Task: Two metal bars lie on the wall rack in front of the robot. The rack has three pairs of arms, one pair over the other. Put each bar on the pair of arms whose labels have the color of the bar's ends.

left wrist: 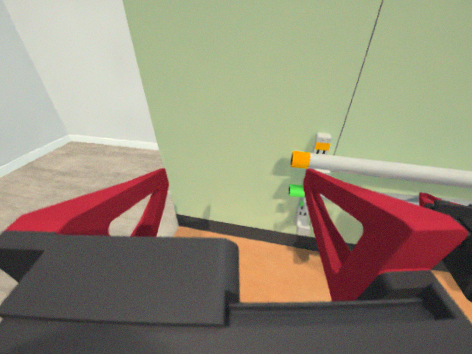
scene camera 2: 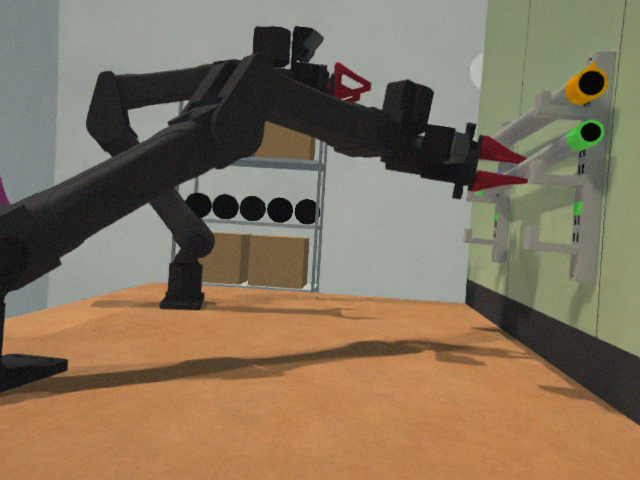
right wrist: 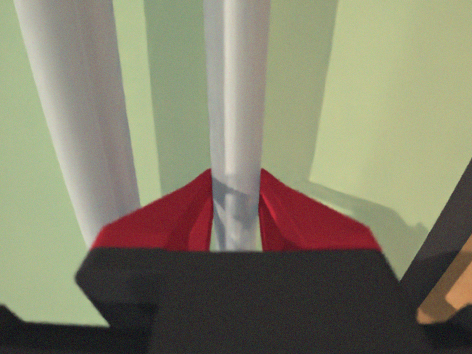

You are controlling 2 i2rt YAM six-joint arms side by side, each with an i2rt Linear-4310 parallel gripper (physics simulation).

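Where they show: left gripper, fingertip midpoint: (left wrist: 235, 176) (scene camera 2: 365, 91); right gripper, fingertip midpoint: (left wrist: 420, 199) (right wrist: 235, 178); left arm's base, origin of the base link: (scene camera 2: 183, 302).
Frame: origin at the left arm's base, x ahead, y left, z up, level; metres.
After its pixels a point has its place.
The orange-ended bar (scene camera 2: 584, 88) @(x 0.428, y -0.610, z 0.317 m) (left wrist: 390, 169) @(x 0.496, y -0.272, z 0.331 m) (right wrist: 80, 100) @(x 0.463, y -0.414, z 0.318 m) lies on the top arms of the wall rack (scene camera 2: 589, 263) (left wrist: 303, 225), near an orange label (left wrist: 322, 146) @(x 0.548, y -0.163, z 0.349 m). The green-ended bar (scene camera 2: 547, 153) @(x 0.445, y -0.517, z 0.264 m) (left wrist: 296, 190) @(x 0.534, y -0.128, z 0.253 m) (right wrist: 241, 100) @(x 0.467, y -0.415, z 0.261 m) is below it, at the level of the middle arms; whether it touches them I cannot tell. Green labels (scene camera 2: 577, 208) @(x 0.459, y -0.563, z 0.198 m) show above the lowest arms, which hold no bar. My right gripper (scene camera 2: 524, 170) @(x 0.499, y -0.375, z 0.257 m) (right wrist: 235, 178) @(x 0.499, y -0.375, z 0.257 m) is shut on the green-ended bar between the rack uprights. My left gripper (scene camera 2: 353, 85) @(x 0.331, y 0.001, z 0.436 m) (left wrist: 235, 176) @(x 0.331, y 0.001, z 0.436 m) is open and empty, back from the wall.
The lowest rack arm (scene camera 2: 553, 248) @(x 0.431, y -0.570, z 0.152 m) sticks out from the green wall (scene camera 2: 542, 289) @(x 0.518, y -0.395, z 0.092 m) above the orange table (scene camera 2: 310, 413) @(x 0.155, y -0.687, z 0.000 m). A shelf unit (scene camera 2: 318, 242) with boxes (scene camera 2: 279, 260) and black round items stands behind. In the left wrist view, part of my right arm shows at the right edge.
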